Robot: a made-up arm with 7 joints. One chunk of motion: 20 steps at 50 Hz.
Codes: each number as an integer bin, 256 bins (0 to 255) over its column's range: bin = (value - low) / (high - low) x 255, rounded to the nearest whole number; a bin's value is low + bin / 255 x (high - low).
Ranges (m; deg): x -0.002..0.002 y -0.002..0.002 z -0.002..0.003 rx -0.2..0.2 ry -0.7..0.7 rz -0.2..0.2
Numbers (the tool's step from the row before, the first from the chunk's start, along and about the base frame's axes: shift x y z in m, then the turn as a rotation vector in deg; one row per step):
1: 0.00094 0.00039 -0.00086 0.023 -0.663 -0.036
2: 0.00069 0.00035 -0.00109 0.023 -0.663 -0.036
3: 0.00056 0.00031 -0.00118 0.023 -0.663 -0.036
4: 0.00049 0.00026 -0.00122 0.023 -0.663 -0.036
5: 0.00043 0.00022 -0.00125 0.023 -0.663 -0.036
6: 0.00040 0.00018 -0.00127 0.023 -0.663 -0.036
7: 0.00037 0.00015 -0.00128 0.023 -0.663 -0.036
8: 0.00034 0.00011 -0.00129 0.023 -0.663 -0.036
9: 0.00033 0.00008 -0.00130 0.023 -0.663 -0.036
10: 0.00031 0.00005 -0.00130 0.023 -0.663 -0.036
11: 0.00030 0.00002 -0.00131 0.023 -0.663 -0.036
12: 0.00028 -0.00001 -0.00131 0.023 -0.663 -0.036
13: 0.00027 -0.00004 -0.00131 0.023 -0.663 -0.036
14: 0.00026 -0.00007 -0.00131 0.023 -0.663 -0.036
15: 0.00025 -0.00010 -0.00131 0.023 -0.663 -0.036
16: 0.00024 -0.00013 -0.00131 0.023 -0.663 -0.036
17: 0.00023 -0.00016 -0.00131 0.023 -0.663 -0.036
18: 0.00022 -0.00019 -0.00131 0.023 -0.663 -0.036
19: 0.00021 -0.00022 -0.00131 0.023 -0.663 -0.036
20: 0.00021 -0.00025 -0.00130 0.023 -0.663 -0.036
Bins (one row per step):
1: 187 152 58 142 7 105
2: 171 150 46 142 7 105
3: 163 147 42 142 7 105
4: 159 144 40 142 7 105
5: 155 142 38 142 7 105
6: 153 139 37 142 7 105
7: 151 137 37 142 7 105
8: 149 135 36 142 7 105
9: 149 133 36 142 7 105
10: 147 131 36 142 7 105
11: 147 129 35 142 7 105
12: 145 127 35 142 7 105
13: 145 125 35 142 7 105
14: 144 123 35 142 7 105
15: 143 121 35 142 7 105
16: 143 119 35 142 7 105
17: 142 117 35 142 7 105
18: 142 115 35 142 7 105
19: 141 113 35 142 7 105
20: 141 112 36 142 7 105

